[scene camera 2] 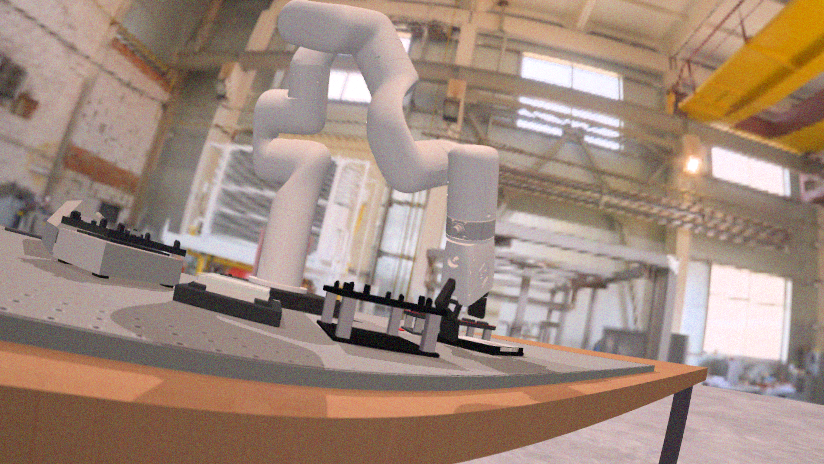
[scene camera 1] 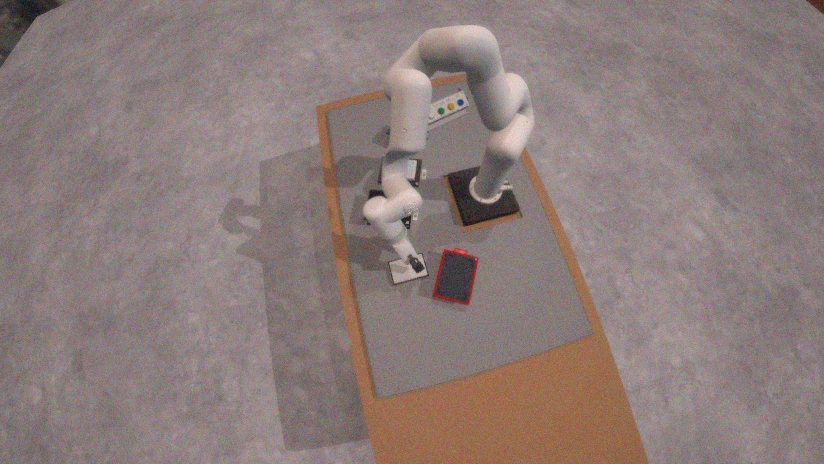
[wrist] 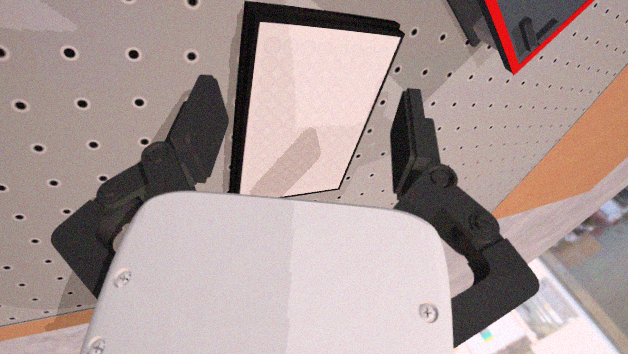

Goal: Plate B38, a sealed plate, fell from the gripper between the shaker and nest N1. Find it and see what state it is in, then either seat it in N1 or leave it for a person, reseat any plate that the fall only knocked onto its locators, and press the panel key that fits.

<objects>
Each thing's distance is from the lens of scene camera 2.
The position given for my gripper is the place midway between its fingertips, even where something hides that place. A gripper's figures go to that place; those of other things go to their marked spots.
my gripper (scene camera 2: pixel 462 327): 69 cm
button box (scene camera 2: pixel 53 224): 70 cm
</objects>
